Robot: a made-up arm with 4 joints. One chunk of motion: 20 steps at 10 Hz.
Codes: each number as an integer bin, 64 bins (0 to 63) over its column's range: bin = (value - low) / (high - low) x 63, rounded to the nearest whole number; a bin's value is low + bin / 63 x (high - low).
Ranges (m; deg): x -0.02..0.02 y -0.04..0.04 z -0.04..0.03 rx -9..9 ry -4..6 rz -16..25
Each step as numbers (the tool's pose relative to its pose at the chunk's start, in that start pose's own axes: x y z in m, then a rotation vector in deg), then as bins.
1 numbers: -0.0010 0.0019 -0.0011 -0.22 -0.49 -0.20
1 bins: 30 33 35 31 22 24
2 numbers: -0.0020 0.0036 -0.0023 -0.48 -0.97 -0.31
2 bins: 28 34 34 30 19 24
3 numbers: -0.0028 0.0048 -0.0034 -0.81 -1.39 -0.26
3 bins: 27 35 33 29 16 24
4 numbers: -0.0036 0.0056 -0.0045 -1.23 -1.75 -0.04
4 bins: 26 36 32 27 14 25
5 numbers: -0.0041 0.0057 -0.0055 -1.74 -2.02 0.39
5 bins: 25 36 31 25 12 25
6 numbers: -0.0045 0.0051 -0.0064 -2.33 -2.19 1.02
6 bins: 24 36 30 23 11 26
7 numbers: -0.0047 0.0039 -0.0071 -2.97 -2.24 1.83
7 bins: 24 35 30 21 11 27
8 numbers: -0.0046 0.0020 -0.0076 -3.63 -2.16 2.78
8 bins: 24 33 29 19 12 29
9 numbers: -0.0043 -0.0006 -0.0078 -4.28 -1.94 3.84
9 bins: 25 31 29 17 13 30
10 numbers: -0.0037 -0.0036 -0.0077 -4.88 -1.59 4.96
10 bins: 26 29 29 14 15 32
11 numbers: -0.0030 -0.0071 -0.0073 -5.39 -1.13 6.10
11 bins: 27 26 29 13 18 34
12 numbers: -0.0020 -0.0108 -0.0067 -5.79 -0.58 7.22
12 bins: 28 23 30 11 22 36
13 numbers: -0.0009 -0.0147 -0.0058 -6.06 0.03 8.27
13 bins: 30 20 31 10 25 37
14 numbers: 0.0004 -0.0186 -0.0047 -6.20 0.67 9.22
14 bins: 32 17 32 10 29 39
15 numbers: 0.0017 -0.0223 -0.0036 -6.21 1.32 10.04
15 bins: 34 14 33 10 34 40
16 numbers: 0.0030 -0.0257 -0.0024 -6.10 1.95 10.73
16 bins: 36 11 34 10 37 41
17 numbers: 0.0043 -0.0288 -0.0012 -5.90 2.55 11.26
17 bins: 38 9 35 11 41 42
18 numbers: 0.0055 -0.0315 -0.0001 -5.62 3.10 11.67
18 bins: 40 7 36 12 45 43
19 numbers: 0.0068 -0.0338 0.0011 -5.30 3.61 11.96
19 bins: 42 5 37 13 48 43
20 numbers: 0.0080 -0.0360 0.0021 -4.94 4.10 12.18
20 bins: 44 3 38 14 51 43
